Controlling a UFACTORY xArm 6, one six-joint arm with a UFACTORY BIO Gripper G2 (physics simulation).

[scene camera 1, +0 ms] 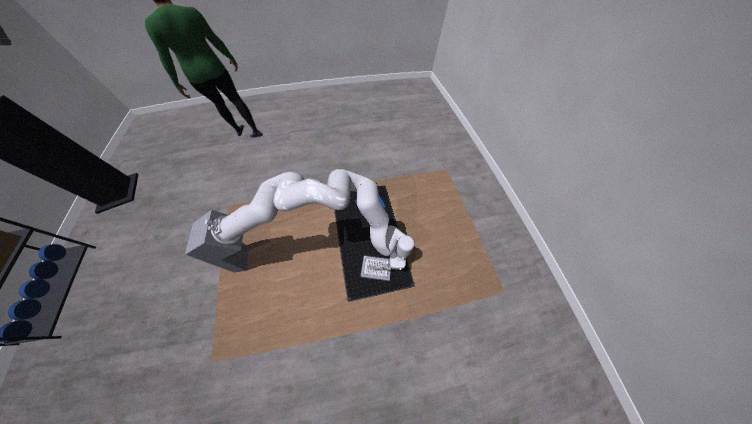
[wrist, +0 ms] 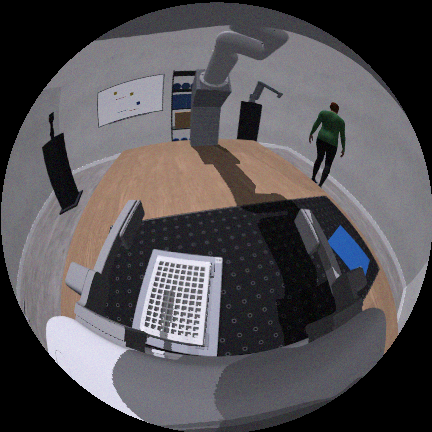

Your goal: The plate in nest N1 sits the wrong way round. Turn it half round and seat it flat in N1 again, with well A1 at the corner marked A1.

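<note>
A white plate (scene camera 1: 377,267) (wrist: 192,286) with a grid of square wells lies in a light grey nest (wrist: 215,312) on the black perforated board (scene camera 1: 363,290) (wrist: 240,305). The lettering on the plate and nest is too small to read, so I cannot tell which corner is A1. My gripper (wrist: 219,225) is open and empty, its two fingers wide apart. In the wrist view the plate is below and between them, left of the middle. In the scene view the gripper's hand is at the plate's right side and its fingertips are hard to make out.
A blue rectangle (scene camera 1: 380,201) (wrist: 349,249) lies on the far part of the board, partly hidden by my arm in the scene view. The board lies on a wooden table top (scene camera 1: 284,316) (wrist: 165,175). My arm's grey base (scene camera 1: 202,244) (wrist: 206,120) stands at its edge. A person in green (scene camera 1: 184,42) (wrist: 330,130) stands beyond.
</note>
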